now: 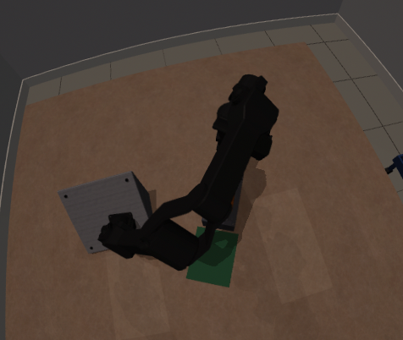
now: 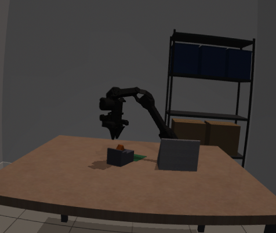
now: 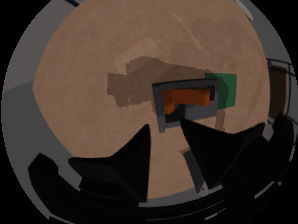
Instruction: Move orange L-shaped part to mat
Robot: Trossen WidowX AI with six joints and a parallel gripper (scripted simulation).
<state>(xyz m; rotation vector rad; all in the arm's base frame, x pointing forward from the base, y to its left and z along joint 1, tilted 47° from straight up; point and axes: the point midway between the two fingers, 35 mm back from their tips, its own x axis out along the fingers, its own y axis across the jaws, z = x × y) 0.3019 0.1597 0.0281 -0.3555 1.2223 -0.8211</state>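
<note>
My gripper tip is 2 cm past the orange L-shaped part, 4 cm to the left of it and 10 cm above it. The rest, counted from my gripper tip: green mat (9 cm behind, 21 cm to the right, 16 cm below).
</note>
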